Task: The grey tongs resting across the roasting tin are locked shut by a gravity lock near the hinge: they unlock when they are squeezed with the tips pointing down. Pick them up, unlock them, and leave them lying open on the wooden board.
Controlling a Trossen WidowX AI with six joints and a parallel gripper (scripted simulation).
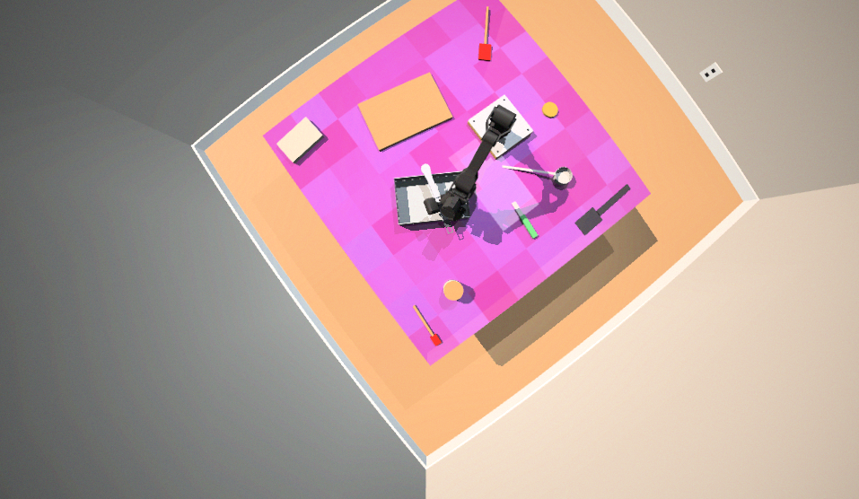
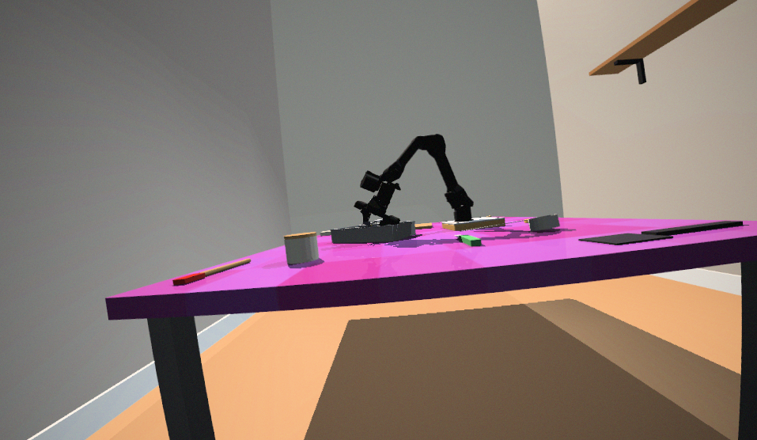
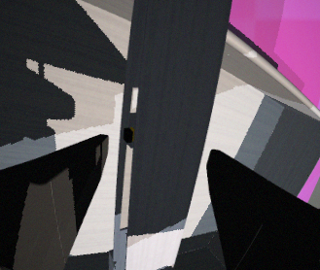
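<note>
Now: the roasting tin 4 cm to the right of my gripper tip and 2 cm behind it. The rest, counted from my gripper tip: green-ended tool 30 cm to the left, 25 cm behind, 2 cm below; then wooden board 41 cm to the right, 22 cm behind, 2 cm below; then orange-topped pot 30 cm to the left, 19 cm ahead.
</note>
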